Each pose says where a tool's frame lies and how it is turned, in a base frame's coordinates. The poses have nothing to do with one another.
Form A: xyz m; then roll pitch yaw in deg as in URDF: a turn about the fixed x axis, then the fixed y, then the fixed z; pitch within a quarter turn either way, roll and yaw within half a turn.
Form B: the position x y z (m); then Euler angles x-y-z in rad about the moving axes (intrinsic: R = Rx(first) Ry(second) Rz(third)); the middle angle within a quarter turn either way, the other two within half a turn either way. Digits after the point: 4 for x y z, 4 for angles.
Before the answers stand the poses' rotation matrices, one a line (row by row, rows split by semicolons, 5 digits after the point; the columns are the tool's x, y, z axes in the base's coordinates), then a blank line. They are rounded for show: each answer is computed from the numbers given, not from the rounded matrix.
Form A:
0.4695, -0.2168, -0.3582, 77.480, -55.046, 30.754
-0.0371, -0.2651, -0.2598, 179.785, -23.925, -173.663
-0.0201, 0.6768, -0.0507, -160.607, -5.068, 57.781
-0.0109, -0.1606, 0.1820, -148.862, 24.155, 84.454
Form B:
0.49235 -0.79845 0.34650; 0.29296 -0.22285 -0.92979; 0.81961 0.55929 0.12420
-0.90849 -0.10886 -0.40347; -0.10089 0.99405 -0.04103; 0.40554 0.00343 -0.91407
0.53107 0.81365 -0.23649; 0.84271 -0.47809 0.24753; 0.08834 -0.33075 -0.93958
0.08818 0.83147 -0.54853; 0.90817 -0.29333 -0.29864; -0.40921 -0.47182 -0.78098

0.4695, -0.2168, -0.3582, 1.4380, 0.3538, 1.0182
-0.0371, -0.2651, -0.2598, 3.0967, -0.4153, 3.0223
-0.0201, 0.6768, -0.0507, -2.8840, -0.2388, -0.9925
-0.0109, -0.1606, 0.1820, 2.7764, -0.5806, -1.4651

